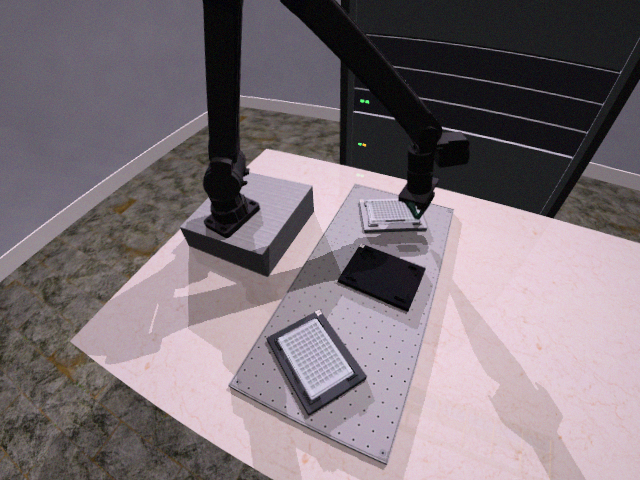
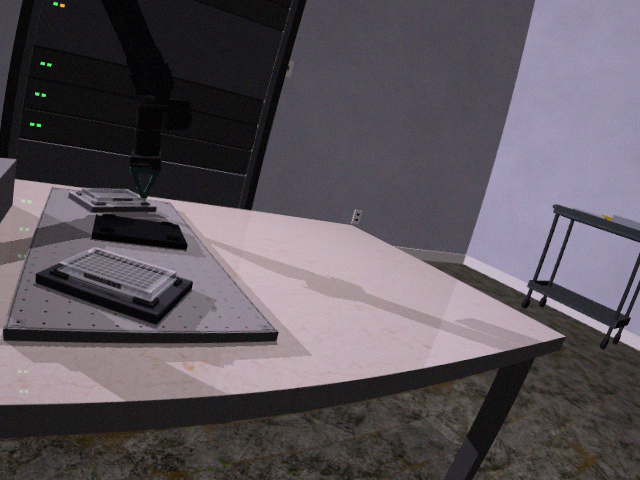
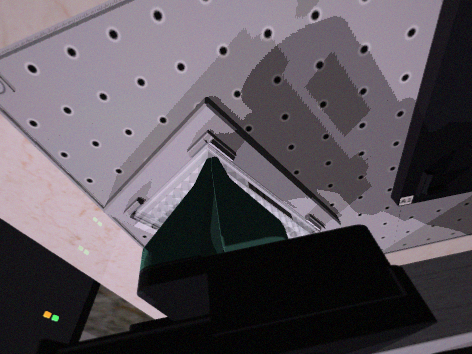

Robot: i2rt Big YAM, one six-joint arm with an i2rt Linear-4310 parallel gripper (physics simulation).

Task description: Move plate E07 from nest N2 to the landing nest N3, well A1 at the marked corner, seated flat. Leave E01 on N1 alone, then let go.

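Note:
A clear 96-well plate (image 1: 390,210) (image 2: 111,194) (image 3: 177,195) lies in the light grey nest (image 1: 395,227) (image 2: 85,200) (image 3: 175,142) at the far end and looks level. My gripper (image 1: 419,215) (image 2: 143,196) (image 3: 213,164) is shut and empty, fingertips together at or just above one corner of that plate; contact is unclear. The black middle nest (image 1: 382,277) (image 2: 139,230) (image 3: 450,125) holds no plate. Another plate (image 1: 315,356) (image 2: 121,273) lies in the dark near nest (image 1: 336,391) (image 2: 155,311). No readable plate or nest names show. The far nest's A1 mark is not visible.
All nests stand on a perforated board (image 1: 382,439) (image 2: 235,320) (image 3: 90,30) on the pale table. The arm's base stands on a grey block (image 1: 289,206) beside it. A dark rack cabinet stands behind the table. A cart (image 2: 578,304) stands at the far right.

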